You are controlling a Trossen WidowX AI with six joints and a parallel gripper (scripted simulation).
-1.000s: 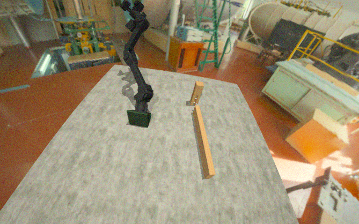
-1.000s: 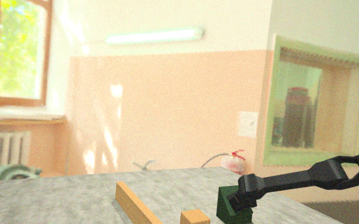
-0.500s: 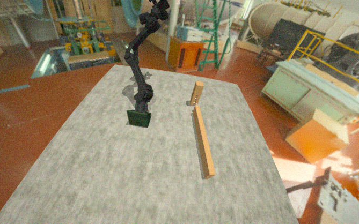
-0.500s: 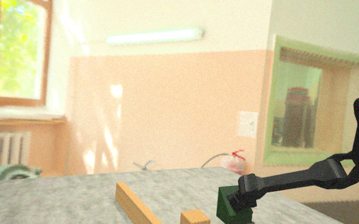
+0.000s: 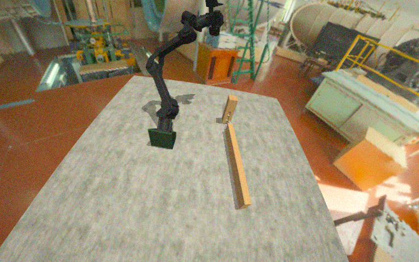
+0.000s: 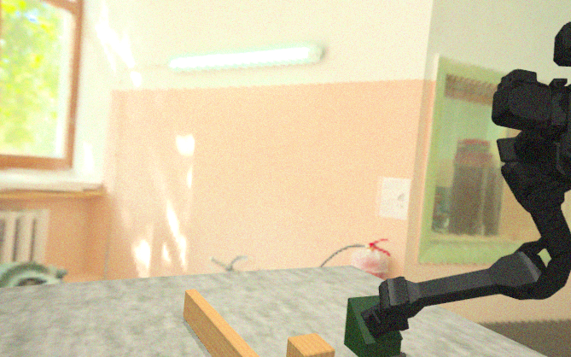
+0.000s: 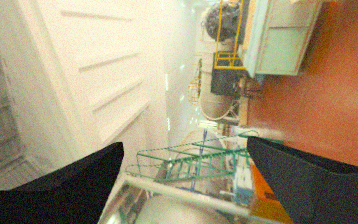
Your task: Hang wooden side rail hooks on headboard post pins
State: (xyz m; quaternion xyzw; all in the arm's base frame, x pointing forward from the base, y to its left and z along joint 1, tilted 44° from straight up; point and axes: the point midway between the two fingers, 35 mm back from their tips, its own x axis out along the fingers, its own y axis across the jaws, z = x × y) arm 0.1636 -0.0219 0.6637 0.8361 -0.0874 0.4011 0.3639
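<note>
My gripper tip is 10 cm short of the headboard post, 28 cm to the left of it and 47 cm above it.
</note>
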